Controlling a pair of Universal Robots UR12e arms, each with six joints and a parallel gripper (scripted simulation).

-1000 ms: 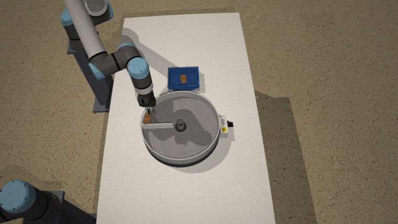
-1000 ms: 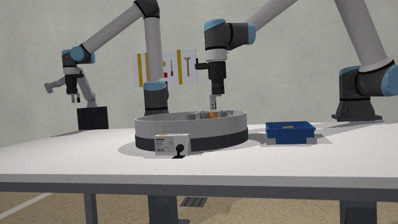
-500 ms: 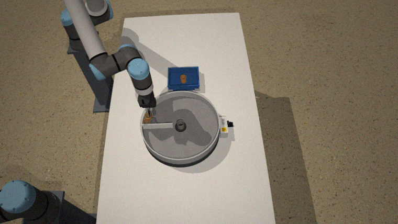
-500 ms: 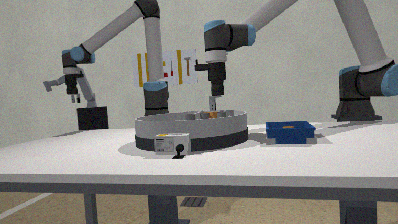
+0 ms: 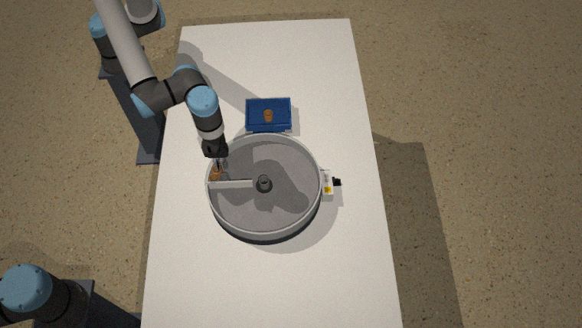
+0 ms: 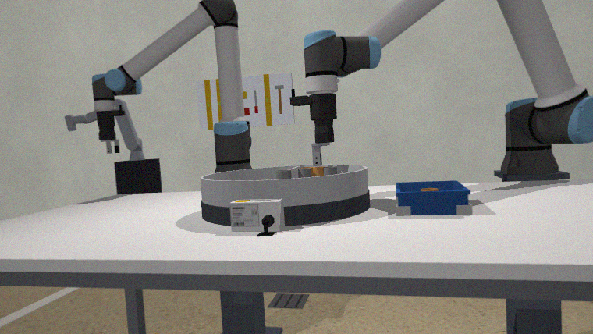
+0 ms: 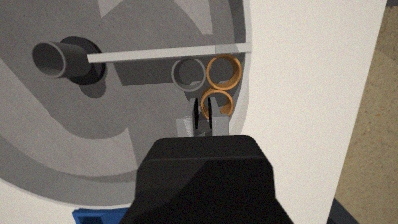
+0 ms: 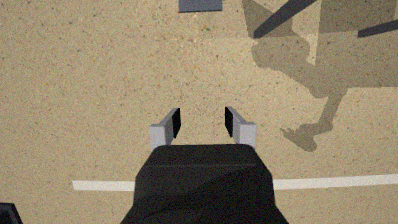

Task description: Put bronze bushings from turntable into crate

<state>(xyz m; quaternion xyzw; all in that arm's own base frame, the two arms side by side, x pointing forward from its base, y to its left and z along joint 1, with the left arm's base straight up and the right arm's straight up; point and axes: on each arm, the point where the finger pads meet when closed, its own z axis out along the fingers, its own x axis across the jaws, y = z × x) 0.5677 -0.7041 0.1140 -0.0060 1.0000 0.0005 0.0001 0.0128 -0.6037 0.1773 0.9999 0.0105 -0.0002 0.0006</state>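
My left hand is 17 cm short of the blue crate, 29 cm to the right of it and 9 cm above it.
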